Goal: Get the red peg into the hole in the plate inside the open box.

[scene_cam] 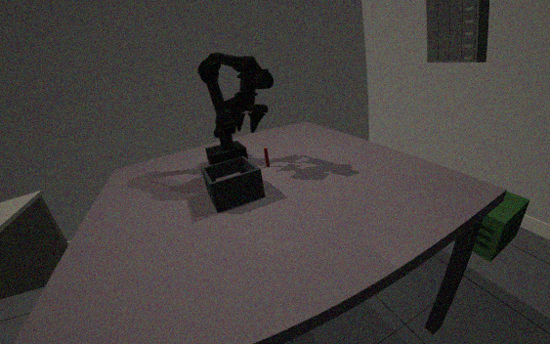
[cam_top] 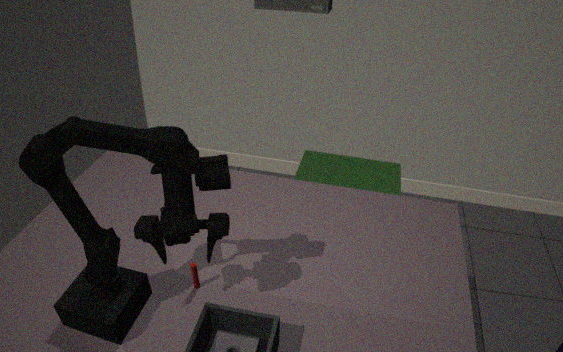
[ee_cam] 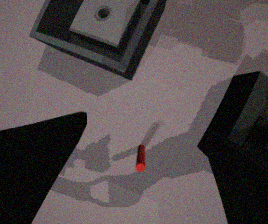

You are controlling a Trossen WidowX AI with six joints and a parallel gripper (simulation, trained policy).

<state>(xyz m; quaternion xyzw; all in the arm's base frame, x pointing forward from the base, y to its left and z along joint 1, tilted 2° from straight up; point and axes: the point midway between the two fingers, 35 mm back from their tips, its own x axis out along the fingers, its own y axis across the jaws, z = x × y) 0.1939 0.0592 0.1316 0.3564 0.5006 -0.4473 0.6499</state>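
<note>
My gripper tip is 13 cm above the red peg, 8 cm to the right of it and 3 cm past it. Also, from my gripper tip: dark box: 15 cm below, 13 cm ahead, 10 cm to the right.
</note>
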